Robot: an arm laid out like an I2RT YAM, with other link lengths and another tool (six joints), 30 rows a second.
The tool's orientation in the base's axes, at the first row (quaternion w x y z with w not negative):
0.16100 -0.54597 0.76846 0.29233
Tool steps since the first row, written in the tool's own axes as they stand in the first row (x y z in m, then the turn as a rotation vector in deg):
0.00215 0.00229 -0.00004 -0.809 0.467 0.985
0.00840 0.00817 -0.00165 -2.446 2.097 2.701
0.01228 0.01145 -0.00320 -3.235 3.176 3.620
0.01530 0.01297 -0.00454 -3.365 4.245 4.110
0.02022 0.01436 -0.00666 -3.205 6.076 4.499
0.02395 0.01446 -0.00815 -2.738 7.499 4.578
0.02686 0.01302 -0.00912 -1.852 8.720 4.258
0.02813 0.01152 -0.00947 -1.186 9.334 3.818
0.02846 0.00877 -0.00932 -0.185 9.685 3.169
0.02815 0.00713 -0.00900 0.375 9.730 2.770
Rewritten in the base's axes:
-0.00289 -0.00109 -0.00056 -0.222 1.327 -0.179
-0.01046 -0.00539 -0.00124 -1.290 3.999 -0.140
-0.01478 -0.00848 -0.00134 -2.085 5.413 -0.112
-0.01716 -0.01122 -0.00159 -3.072 6.065 -0.127
-0.02004 -0.01588 -0.00235 -4.865 6.615 -0.019
-0.02134 -0.01957 -0.00328 -6.363 6.648 0.044
-0.02095 -0.02268 -0.00457 -7.792 6.072 0.125
-0.01997 -0.02419 -0.00543 -8.567 5.444 0.257
-0.01753 -0.02499 -0.00648 -9.201 4.375 0.290
-0.01592 -0.02494 -0.00701 -9.411 3.718 0.296

